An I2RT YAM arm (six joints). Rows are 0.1 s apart.
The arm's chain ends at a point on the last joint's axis. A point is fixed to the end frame.
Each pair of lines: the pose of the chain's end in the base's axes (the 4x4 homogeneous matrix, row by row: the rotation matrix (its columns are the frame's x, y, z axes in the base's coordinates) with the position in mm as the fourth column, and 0 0 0 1 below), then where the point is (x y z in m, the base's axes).
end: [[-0.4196, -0.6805, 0.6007, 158.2], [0.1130, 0.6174, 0.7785, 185.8], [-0.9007, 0.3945, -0.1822, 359.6], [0, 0, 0, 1]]
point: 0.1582 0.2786 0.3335
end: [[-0.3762, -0.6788, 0.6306, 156.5], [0.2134, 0.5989, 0.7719, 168.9], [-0.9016, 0.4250, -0.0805, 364.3], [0, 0, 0, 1]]
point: 0.1604 0.2637 0.3474
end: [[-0.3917, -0.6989, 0.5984, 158.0], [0.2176, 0.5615, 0.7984, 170.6], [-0.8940, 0.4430, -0.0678, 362.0], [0, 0, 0, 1]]
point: 0.1579 0.2659 0.3472
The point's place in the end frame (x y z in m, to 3 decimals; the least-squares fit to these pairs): 0.034 0.047 0.077
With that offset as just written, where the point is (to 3 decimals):
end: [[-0.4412, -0.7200, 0.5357, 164.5], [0.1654, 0.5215, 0.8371, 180.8], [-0.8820, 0.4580, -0.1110, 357.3], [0, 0, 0, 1]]
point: 0.157 0.275 0.340
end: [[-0.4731, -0.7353, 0.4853, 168.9], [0.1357, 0.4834, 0.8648, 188.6], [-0.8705, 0.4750, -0.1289, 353.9], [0, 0, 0, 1]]
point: 0.156 0.283 0.337
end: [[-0.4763, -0.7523, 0.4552, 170.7], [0.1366, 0.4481, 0.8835, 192.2], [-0.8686, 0.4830, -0.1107, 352.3], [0, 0, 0, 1]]
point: 0.154 0.286 0.337
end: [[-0.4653, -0.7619, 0.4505, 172.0], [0.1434, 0.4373, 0.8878, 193.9], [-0.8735, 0.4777, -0.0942, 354.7], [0, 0, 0, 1]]
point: 0.155 0.288 0.340
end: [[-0.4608, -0.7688, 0.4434, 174.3], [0.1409, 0.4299, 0.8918, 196.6], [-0.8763, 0.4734, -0.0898, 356.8], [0, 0, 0, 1]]
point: 0.157 0.290 0.342
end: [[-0.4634, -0.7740, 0.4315, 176.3], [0.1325, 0.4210, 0.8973, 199.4], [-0.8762, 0.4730, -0.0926, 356.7], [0, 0, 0, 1]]
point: 0.157 0.293 0.342
